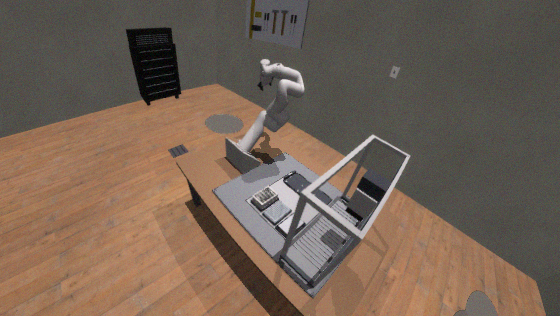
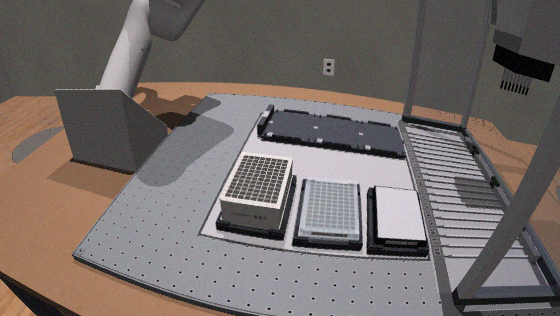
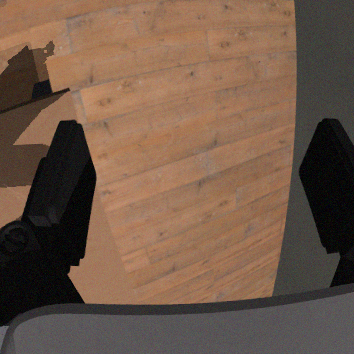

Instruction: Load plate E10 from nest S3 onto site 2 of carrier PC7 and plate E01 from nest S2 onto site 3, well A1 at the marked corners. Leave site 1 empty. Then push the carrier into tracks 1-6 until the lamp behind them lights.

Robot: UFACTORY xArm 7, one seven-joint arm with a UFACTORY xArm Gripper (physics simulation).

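Seen in the pictures: gripper, fingertip midpoint: (image 1: 265,87) (image 3: 202,144); arm's base, link origin: (image 1: 243,149) (image 2: 111,107).
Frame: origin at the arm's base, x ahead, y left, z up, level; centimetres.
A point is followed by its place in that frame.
Note:
My gripper (image 1: 266,85) @[x -33.8, y 47.5, z 27.2 cm] (image 3: 202,144) @[x -33.8, y 47.5, z 27.2 cm] is open and empty, raised high above the arm's base, well away from the plates. The dark carrier (image 1: 296,180) @[x 39.1, y 15.0, z -8.1 cm] (image 2: 340,131) @[x 49.9, y 13.9, z -8.1 cm] lies flat at the back of the white panel, no plate on it; its right end meets the track deck. In the row of black nests in front, a tall beige deep-well plate (image 1: 265,197) @[x 39.2, y -12.9, z -4.3 cm] (image 2: 257,180) @[x 37.9, y -12.4, z -4.2 cm] sits at the left, a clear plate (image 1: 276,212) @[x 49.4, y -13.6, z -7.1 cm] (image 2: 331,207) @[x 49.0, y -13.4, z -6.6 cm] in the middle, and a low white-topped plate (image 1: 291,226) (image 2: 400,212) at the right. Their labels are too small to read surely.
The slotted track deck (image 1: 312,245) (image 2: 450,175) @[x 75.7, y 3.5, z -9.3 cm] stands at the right under a grey frame (image 1: 337,162) @[x 68.1, y -8.1, z 38.9 cm] (image 2: 515,220) @[x 68.2, y -29.0, z 6.7 cm] with upright posts. A black pipetting head (image 2: 522,62) @[x 79.7, y -3.9, z 19.1 cm] with thin tips hangs over it. The arm's grey base block (image 1: 241,156) @[x 9.3, y -7.9, z 3.6 cm] (image 2: 100,130) @[x 2.8, y -7.8, z -1.5 cm] stands at the left.

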